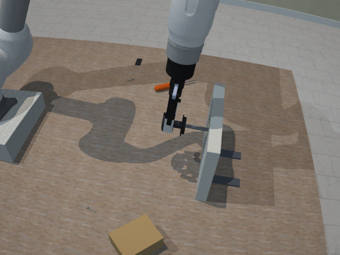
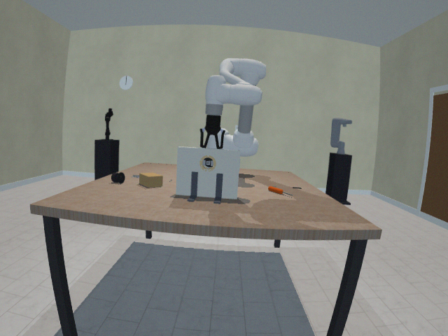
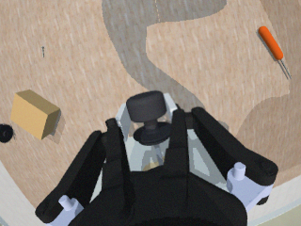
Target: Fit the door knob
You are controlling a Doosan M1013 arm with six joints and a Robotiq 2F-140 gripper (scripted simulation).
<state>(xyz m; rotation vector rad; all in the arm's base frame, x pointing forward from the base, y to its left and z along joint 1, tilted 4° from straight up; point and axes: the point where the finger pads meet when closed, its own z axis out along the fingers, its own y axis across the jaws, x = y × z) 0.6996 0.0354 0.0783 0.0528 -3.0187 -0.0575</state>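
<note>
Now: hand 13 cm short of the white door panel and 5 cm above it. The rest, counted from my hand: tan box: 2 cm behind, 34 cm to the right, 16 cm below; then small black piece: 25 cm behind, 53 cm to the left, 19 cm below; then small screw: 18 cm behind, 26 cm to the right, 19 cm below.
</note>
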